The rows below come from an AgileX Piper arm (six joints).
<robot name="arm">
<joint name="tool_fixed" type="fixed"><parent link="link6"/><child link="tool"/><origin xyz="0 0 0" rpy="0 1.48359 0"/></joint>
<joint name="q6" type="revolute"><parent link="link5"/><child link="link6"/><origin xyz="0.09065 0 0.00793" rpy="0 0 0"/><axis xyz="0.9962 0 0.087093"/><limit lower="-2.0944" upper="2.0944"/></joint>
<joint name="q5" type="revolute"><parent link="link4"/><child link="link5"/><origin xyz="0 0 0" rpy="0 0 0"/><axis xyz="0 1 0"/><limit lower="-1.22" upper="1.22"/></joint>
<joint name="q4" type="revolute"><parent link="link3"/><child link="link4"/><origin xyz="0.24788 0 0.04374" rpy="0 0 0"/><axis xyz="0.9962 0 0.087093"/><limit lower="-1.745" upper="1.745"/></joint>
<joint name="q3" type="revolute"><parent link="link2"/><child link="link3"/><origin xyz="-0.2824 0 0.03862" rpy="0 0 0"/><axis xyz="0 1 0"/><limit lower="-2.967" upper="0"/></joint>
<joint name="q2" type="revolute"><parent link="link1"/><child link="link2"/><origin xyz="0 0 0" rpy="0 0 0"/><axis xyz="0 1 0"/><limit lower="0" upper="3.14"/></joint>
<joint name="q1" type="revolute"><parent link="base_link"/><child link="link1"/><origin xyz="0 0 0.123" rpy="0 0 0"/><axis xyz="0 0 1"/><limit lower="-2.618" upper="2.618"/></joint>
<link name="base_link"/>
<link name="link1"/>
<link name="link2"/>
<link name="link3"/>
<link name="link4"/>
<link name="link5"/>
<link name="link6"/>
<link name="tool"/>
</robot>
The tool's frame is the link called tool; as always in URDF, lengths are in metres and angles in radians.
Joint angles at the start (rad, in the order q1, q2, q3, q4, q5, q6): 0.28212, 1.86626, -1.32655, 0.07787, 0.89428, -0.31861
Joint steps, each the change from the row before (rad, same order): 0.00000, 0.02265, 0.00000, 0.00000, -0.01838, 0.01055; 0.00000, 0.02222, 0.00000, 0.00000, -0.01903, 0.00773; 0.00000, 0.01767, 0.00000, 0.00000, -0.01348, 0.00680; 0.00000, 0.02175, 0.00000, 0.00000, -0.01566, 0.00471; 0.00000, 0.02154, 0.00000, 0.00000, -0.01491, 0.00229; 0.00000, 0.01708, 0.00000, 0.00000, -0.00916, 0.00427; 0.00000, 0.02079, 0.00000, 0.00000, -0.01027, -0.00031; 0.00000, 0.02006, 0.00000, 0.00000, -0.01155, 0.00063; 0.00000, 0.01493, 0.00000, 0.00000, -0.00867, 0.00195
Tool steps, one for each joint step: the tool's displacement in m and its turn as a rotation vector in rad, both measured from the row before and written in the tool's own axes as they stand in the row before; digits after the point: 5 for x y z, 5 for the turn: -0.00124, -0.00098, 0.00868, -0.00023, 0.00434, 0.01191; -0.00116, -0.00093, 0.00855, 0.00013, 0.00331, 0.00905; -0.00068, -0.00065, 0.00682, -0.00034, 0.00422, 0.00783; -0.00063, -0.00074, 0.00842, -0.00064, 0.00610, 0.00596; -0.00045, -0.00068, 0.00835, -0.00077, 0.00662, 0.00352; -0.00005, -0.00044, 0.00664, -0.00133, 0.00781, 0.00523; 0.00010, -0.00049, 0.00809, -0.00183, 0.01036, 0.00085; 0.00003, -0.00050, 0.00781, -0.00130, 0.00842, 0.00174; 0.00007, -0.00036, 0.00582, -0.00093, 0.00620, 0.00276
